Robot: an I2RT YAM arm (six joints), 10 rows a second.
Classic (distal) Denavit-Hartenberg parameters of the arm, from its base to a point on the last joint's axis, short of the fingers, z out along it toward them. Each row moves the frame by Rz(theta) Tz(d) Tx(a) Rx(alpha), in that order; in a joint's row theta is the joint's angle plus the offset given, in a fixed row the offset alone. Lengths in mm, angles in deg.
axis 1: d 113.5  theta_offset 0  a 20  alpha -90
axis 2: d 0  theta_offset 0  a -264  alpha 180
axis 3: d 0  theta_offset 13.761  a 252.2  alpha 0
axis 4: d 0  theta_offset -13.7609  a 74  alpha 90
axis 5: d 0  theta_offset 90  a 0  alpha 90
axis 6: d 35.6  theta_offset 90  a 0  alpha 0
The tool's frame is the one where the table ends.
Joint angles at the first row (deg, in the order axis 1, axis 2, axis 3, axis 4, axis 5, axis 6):
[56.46, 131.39, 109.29, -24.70, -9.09, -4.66]
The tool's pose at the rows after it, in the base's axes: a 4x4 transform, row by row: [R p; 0 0 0 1], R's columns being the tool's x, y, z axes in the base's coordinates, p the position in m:
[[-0.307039 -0.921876 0.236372 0.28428], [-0.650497 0.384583 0.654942 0.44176], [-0.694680 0.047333 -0.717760 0.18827], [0 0 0 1]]
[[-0.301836 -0.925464 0.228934 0.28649], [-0.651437 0.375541 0.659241 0.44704], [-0.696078 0.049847 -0.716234 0.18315], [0 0 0 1]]
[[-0.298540 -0.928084 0.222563 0.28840], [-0.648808 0.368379 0.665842 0.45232], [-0.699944 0.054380 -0.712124 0.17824], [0 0 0 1]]
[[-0.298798 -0.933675 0.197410 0.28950], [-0.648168 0.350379 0.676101 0.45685], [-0.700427 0.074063 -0.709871 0.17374], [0 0 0 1]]
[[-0.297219 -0.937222 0.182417 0.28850], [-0.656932 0.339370 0.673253 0.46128], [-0.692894 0.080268 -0.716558 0.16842], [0 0 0 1]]
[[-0.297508 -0.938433 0.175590 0.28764], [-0.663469 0.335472 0.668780 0.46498], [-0.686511 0.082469 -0.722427 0.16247], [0 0 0 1]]
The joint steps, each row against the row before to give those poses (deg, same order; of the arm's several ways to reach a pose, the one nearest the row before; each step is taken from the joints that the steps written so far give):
[0.14, 1.92, 1.61, 0.43, -0.30, -1.26]
[0.09, 1.69, 1.73, 0.01, -0.44, -0.23]
[0.11, 1.60, 1.60, 0.27, -0.44, 0.00]
[0.07, 1.47, 1.59, -0.24, -1.51, 0.05]
[0.31, 1.37, 1.42, -0.73, -0.43, -0.14]
[0.29, 1.20, 0.96, -0.26, -0.01, 0.02]

